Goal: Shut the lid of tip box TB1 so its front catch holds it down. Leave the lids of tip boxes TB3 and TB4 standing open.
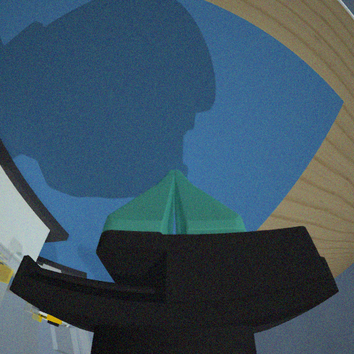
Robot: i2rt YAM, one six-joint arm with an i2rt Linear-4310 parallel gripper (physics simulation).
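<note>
My gripper is shut, its two green fingertips meeting in a point above the blue mat, with no object between them. Part of a tip box shows at the left edge, pale with a dark border and a bit of yellow below it. Part of a second tip box shows at the lower left, with yellow and clear parts, partly hidden behind the black gripper body. Both are to the left of the fingertips and apart from them. No label can be read, so I cannot tell which is TB1, TB3 or TB4, nor how their lids stand.
The blue mat spreads under the gripper, with a large dark shadow across its upper left part. The wooden table top borders the mat on the right and at the upper right. A grey surface shows at the lower right, beyond the table's edge.
</note>
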